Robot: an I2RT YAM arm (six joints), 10 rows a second.
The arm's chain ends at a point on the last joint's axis. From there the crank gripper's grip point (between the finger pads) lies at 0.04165 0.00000 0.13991 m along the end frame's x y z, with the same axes.
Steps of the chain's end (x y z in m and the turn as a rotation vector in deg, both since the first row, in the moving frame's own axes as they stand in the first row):
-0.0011, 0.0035, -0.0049, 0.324, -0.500, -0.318
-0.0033, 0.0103, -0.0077, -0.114, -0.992, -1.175
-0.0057, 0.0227, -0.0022, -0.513, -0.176, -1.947
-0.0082, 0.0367, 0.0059, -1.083, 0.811, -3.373
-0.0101, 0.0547, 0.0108, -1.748, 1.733, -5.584
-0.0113, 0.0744, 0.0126, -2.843, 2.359, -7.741
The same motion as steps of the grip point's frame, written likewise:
-0.0023, 0.0025, -0.0045, 0.324, -0.500, -0.318
-0.0057, 0.0097, -0.0070, -0.114, -0.992, -1.175
-0.0061, 0.0225, -0.0021, -0.513, -0.176, -1.947
-0.0062, 0.0368, 0.0053, -1.083, 0.811, -3.373
-0.0059, 0.0547, 0.0095, -1.748, 1.733, -5.584
-0.0055, 0.0753, 0.0107, -2.843, 2.359, -7.741

